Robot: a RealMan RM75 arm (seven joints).
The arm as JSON. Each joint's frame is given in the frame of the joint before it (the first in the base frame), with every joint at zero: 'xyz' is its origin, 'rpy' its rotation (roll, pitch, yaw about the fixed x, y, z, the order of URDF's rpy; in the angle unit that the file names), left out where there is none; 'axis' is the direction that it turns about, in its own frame. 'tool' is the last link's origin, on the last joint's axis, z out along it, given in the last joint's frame.
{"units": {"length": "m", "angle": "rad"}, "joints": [
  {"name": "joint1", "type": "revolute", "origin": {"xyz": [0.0, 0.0, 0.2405]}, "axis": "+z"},
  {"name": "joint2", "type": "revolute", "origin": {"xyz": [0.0, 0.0, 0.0], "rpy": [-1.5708, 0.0, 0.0]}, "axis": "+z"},
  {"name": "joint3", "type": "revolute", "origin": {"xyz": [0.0, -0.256, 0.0], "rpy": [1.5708, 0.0, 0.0]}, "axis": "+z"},
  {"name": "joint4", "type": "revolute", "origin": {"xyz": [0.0, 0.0, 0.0], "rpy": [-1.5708, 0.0, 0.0]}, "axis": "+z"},
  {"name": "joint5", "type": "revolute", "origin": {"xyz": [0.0, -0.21, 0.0], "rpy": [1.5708, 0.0, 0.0]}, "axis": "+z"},
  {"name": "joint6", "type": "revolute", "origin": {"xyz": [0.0, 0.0, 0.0], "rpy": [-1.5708, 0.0, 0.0]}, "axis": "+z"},
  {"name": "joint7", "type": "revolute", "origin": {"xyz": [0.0, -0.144, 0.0], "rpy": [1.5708, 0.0, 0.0]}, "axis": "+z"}
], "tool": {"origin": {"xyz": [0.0, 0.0, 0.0]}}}
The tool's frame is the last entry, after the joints.
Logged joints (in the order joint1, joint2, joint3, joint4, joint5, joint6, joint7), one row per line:
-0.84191 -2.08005 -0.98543 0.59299 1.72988 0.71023 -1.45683
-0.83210 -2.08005 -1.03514 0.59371 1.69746 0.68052 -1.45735
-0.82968 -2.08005 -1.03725 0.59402 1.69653 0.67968 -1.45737
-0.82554 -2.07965 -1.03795 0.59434 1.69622 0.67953 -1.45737
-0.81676 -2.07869 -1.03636 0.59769 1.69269 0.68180 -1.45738
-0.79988 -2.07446 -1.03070 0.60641 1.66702 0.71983 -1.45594
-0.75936 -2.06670 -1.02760 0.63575 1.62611 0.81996 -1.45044
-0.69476 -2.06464 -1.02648 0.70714 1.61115 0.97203 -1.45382
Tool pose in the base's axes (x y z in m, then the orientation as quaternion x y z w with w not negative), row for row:
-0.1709 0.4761 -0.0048 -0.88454 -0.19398 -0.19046 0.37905
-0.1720 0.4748 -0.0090 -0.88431 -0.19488 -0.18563 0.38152
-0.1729 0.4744 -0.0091 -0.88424 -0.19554 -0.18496 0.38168
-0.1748 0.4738 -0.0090 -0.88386 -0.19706 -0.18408 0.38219
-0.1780 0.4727 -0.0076 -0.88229 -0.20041 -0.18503 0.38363
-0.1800 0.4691 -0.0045 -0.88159 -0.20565 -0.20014 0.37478
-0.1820 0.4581 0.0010 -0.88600 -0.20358 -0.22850 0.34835
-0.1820 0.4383 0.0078 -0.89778 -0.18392 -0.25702 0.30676
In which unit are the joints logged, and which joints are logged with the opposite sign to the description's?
The joints are logged in radians. Opposite sign: joint3.
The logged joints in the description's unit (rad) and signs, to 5 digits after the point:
-0.84191 -2.08005 0.98543 0.59299 1.72988 0.71023 -1.45683
-0.83210 -2.08005 1.03514 0.59371 1.69746 0.68052 -1.45735
-0.82968 -2.08005 1.03725 0.59402 1.69653 0.67968 -1.45737
-0.82554 -2.07965 1.03795 0.59434 1.69622 0.67953 -1.45737
-0.81676 -2.07869 1.03636 0.59769 1.69269 0.68180 -1.45738
-0.79988 -2.07446 1.03070 0.60641 1.66702 0.71983 -1.45594
-0.75936 -2.06670 1.02760 0.63575 1.62611 0.81996 -1.45044
-0.69476 -2.06464 1.02648 0.70714 1.61115 0.97203 -1.45382

